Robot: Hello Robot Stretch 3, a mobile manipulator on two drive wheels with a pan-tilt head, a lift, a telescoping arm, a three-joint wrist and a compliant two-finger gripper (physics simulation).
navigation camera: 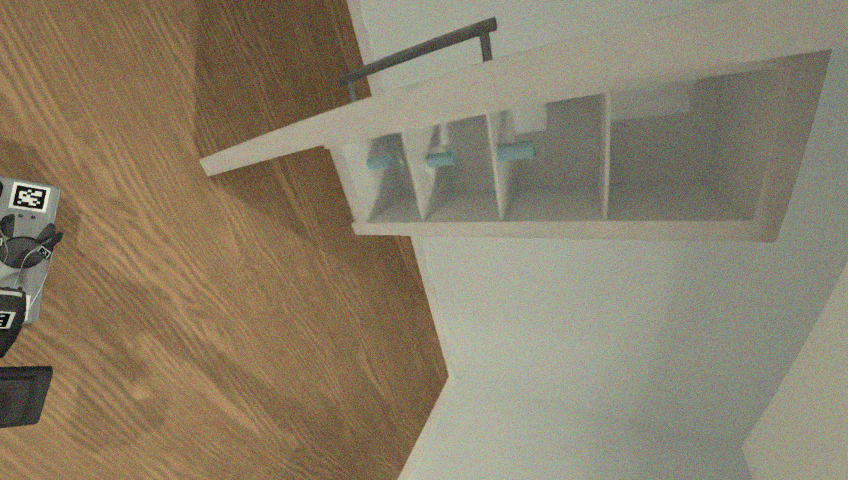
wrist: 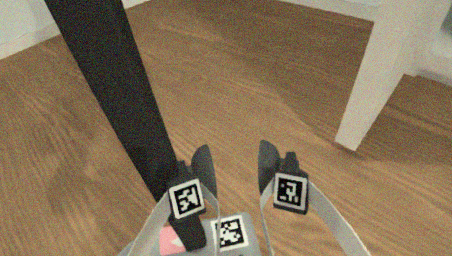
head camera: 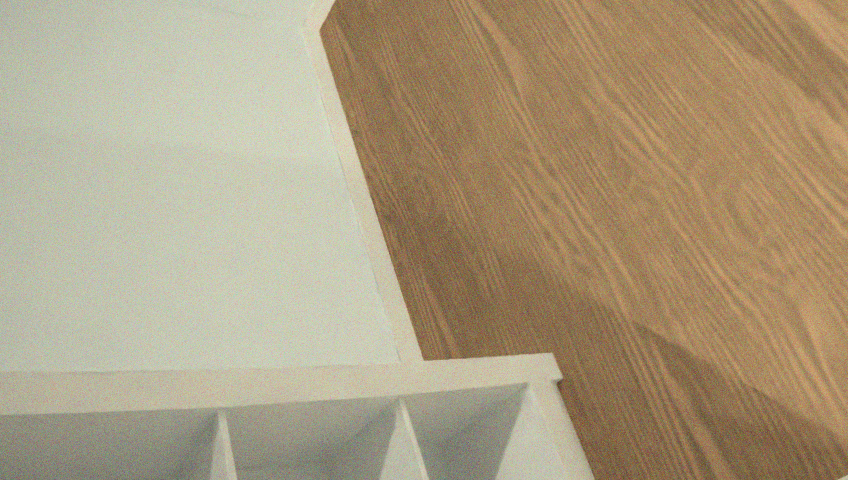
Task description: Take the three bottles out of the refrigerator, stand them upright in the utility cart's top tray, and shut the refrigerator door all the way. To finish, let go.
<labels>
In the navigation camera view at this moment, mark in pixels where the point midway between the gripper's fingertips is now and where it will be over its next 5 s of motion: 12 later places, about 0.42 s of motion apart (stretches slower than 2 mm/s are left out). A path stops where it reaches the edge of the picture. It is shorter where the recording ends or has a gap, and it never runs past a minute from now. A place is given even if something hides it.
My gripper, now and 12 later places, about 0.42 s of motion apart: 32,220; 38,221; 62,223; 93,227; 120,230; 145,234; 168,236; 189,239; 208,240; 226,243; 241,245; 257,246; 271,248
</labels>
